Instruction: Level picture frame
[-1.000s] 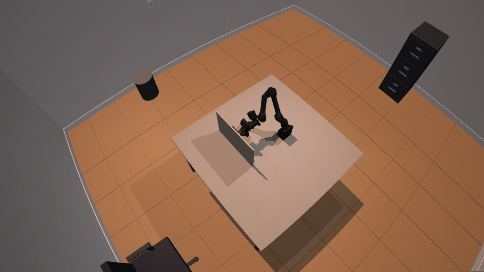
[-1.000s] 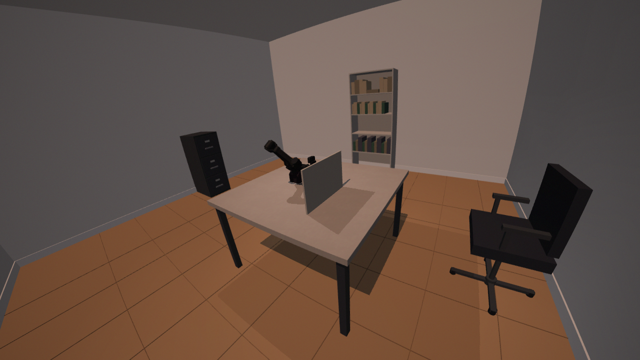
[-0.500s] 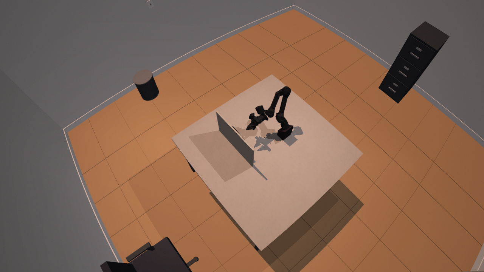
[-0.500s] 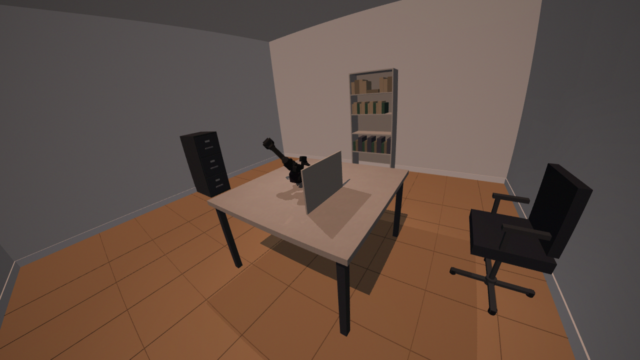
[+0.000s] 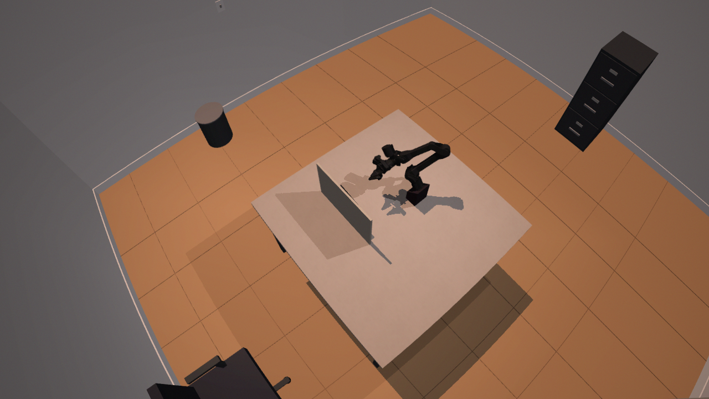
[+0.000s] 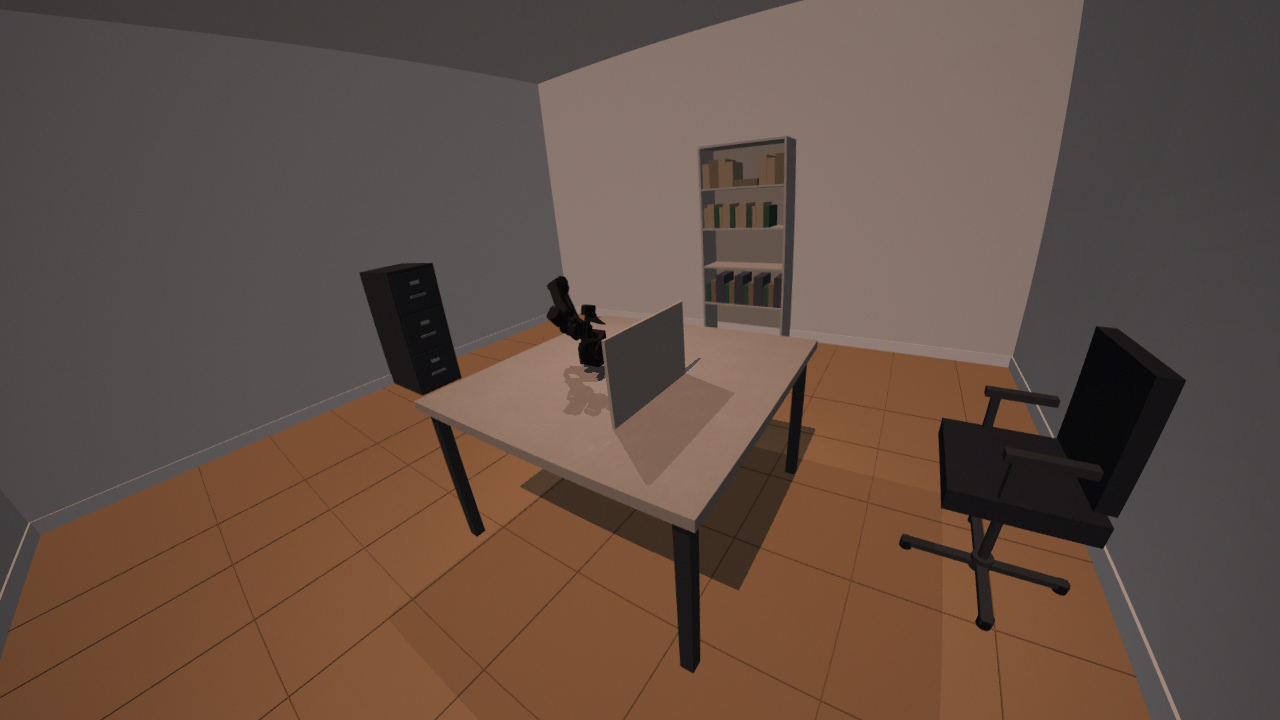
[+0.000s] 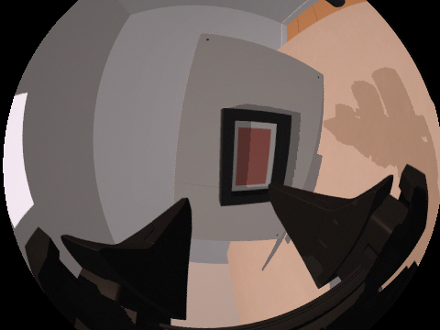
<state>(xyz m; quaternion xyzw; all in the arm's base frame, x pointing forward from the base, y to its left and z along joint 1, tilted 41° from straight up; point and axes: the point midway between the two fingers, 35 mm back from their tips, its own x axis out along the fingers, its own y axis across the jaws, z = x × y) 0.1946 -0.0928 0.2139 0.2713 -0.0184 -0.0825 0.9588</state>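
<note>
Now: gripper tip 180 mm short of the picture frame, 80 mm above it and 10 mm to the left of it. From my gripper tip the other things lie so: grey wall panel 190 mm ahead, 80 mm below, 20 mm to the right.
</note>
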